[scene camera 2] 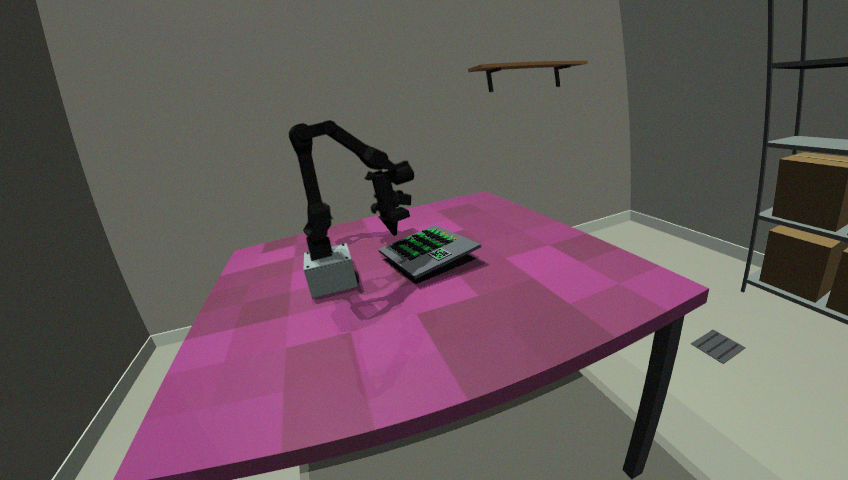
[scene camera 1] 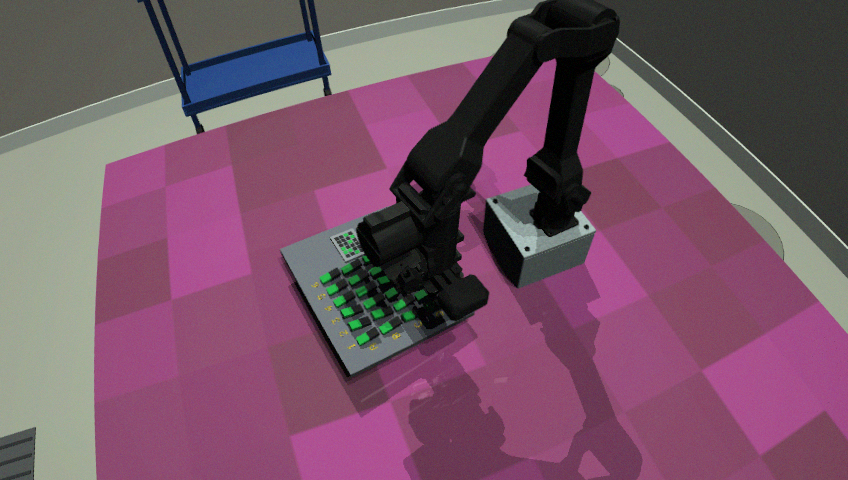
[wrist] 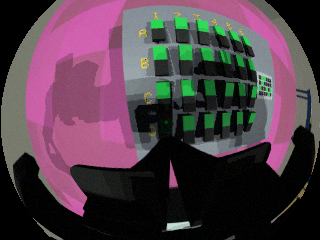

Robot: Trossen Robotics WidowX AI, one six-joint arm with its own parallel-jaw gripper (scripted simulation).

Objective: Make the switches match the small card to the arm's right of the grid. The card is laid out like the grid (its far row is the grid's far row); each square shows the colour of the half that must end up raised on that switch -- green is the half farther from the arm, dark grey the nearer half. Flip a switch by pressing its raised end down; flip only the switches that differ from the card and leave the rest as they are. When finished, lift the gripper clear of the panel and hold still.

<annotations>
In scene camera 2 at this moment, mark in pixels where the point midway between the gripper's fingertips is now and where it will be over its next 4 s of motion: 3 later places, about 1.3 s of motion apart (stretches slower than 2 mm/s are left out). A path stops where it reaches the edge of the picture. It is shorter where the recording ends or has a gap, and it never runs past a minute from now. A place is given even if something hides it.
My gripper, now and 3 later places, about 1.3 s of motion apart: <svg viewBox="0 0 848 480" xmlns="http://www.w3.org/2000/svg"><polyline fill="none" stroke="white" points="395,235 398,242 394,228 406,251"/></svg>
</annotations>
